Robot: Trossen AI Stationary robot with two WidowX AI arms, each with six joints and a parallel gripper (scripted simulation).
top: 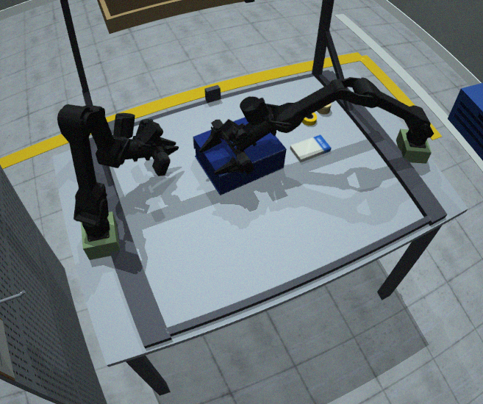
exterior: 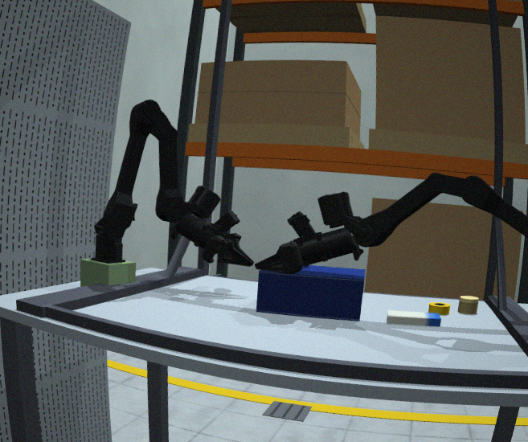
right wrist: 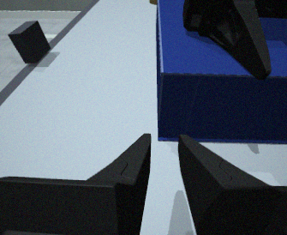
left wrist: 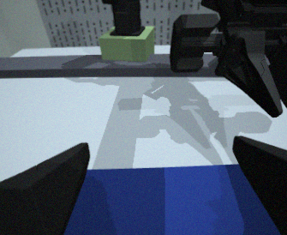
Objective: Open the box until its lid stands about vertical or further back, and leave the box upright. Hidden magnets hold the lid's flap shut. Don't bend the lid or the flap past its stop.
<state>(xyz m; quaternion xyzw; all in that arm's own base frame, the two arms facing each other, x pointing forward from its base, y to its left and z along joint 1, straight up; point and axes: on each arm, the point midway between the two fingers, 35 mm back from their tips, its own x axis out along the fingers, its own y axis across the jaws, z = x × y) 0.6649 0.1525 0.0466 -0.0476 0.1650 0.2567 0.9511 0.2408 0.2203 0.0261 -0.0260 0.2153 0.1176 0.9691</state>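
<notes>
Now: right hand 30 mm past the lid flap, 190 mm to the right of it and 30 mm above it. The rest, counted from my right hand: yellow ring (40 mm behind, 500 mm to the left, 80 mm below); then tan cylinder (80 mm behind, 570 mm to the left, 70 mm below).
</notes>
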